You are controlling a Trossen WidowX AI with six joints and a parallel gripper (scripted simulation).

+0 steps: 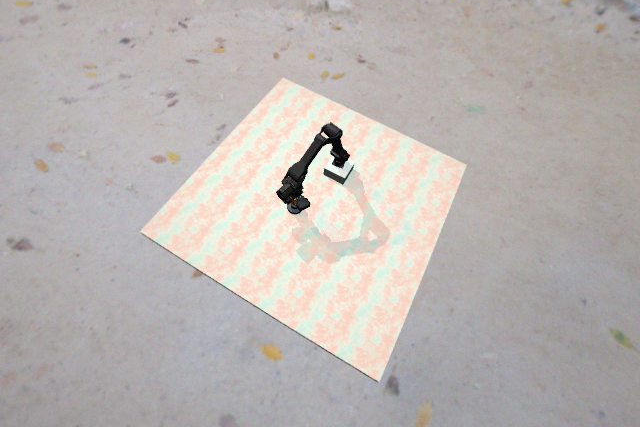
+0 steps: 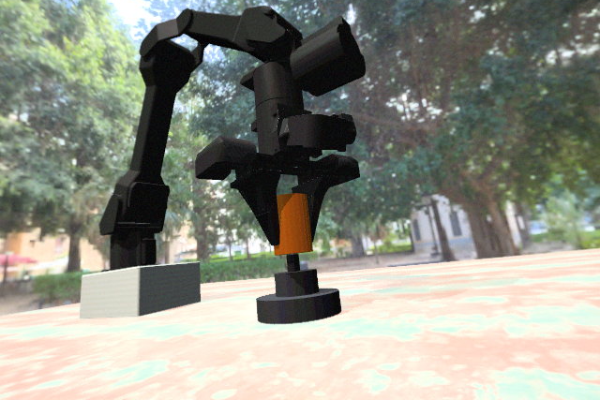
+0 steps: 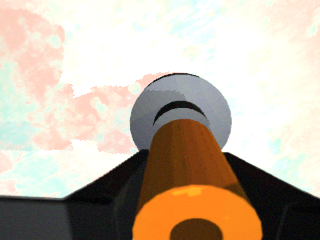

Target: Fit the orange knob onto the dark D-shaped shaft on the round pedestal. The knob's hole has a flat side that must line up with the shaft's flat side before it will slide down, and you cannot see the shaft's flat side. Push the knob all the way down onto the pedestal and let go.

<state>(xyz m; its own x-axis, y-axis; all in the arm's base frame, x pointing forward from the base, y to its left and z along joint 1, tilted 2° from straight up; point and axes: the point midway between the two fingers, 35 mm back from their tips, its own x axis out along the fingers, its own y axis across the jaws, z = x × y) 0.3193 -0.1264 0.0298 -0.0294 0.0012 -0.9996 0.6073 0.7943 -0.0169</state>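
Right now the orange knob is 2 cm above my gripper tip. From my gripper tip the other things lie so: round pedestal 4 cm below.
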